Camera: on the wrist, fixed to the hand. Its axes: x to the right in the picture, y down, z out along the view.
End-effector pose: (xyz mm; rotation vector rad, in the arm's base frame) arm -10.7 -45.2 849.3 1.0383 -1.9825 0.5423
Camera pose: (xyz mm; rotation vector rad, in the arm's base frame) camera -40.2 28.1 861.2 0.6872 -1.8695 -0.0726
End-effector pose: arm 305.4 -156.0 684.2 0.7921 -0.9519 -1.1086
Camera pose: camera 366.2 -121.3 722.8 0.3571 -0.4883 -1.3290
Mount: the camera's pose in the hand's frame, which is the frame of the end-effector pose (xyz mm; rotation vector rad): -15.2 65.9 -42.6 -0.6080 0.0641 -0.0662
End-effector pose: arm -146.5 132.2 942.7 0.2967 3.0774 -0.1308
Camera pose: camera -120.6 197.6 980.7 0.1653 2.9938 0.8058
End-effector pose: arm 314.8 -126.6 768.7 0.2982 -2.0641 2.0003
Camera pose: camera 309.9 -82.1 702.5 0.1721 -2.4485 1.2377
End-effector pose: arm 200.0 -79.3 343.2 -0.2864 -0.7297 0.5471
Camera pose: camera 195.9 -36.2 276.0 -0.8373 -0.8288 0.2393
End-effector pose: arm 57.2 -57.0 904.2 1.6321 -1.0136 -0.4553
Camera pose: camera 55.2 -21.1 975.6 1.1250 -0.6822 -0.6755
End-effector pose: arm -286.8 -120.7 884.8 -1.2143 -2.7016 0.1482
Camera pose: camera -220.2 -87.6 914.0 1.2097 2.7827 0.7496
